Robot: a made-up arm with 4 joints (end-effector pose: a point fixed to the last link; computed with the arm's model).
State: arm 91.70 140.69 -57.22 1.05
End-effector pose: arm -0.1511 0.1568 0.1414 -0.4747 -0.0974 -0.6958 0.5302
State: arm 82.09 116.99 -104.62 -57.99
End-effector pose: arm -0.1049 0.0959 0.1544 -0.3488 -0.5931 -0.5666 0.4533
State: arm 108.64 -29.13 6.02 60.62
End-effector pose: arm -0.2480 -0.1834 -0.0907 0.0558 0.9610 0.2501 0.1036
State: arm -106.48 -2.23 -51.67 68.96
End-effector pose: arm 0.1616 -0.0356 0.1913 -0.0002 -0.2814 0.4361 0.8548
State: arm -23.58 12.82 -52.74 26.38
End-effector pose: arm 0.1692 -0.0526 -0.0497 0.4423 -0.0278 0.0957 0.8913
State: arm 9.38 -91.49 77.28 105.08
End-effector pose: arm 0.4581 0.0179 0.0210 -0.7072 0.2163 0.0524 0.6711
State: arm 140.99 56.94 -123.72 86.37
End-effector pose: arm -0.0249 0.1190 0.0447 0.5856 0.5485 -0.5554 0.2184
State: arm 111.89 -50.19 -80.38 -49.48
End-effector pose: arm -0.2056 0.0349 -0.1612 0.4143 0.5925 -0.5243 0.4499
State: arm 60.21 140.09 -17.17 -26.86
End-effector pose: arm -0.1742 0.2334 0.1443 -0.6033 -0.0376 -0.7089 0.3635
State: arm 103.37 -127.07 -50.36 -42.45
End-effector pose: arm -0.1579 0.2979 -0.1141 0.8301 0.5328 0.0568 0.1546
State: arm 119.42 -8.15 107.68 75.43
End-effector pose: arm 0.0428 -0.2589 -0.0734 0.7310 -0.5910 -0.3405 0.0192
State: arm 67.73 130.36 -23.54 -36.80
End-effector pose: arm -0.1595 0.1889 0.1867 -0.6503 -0.0689 -0.6115 0.4454
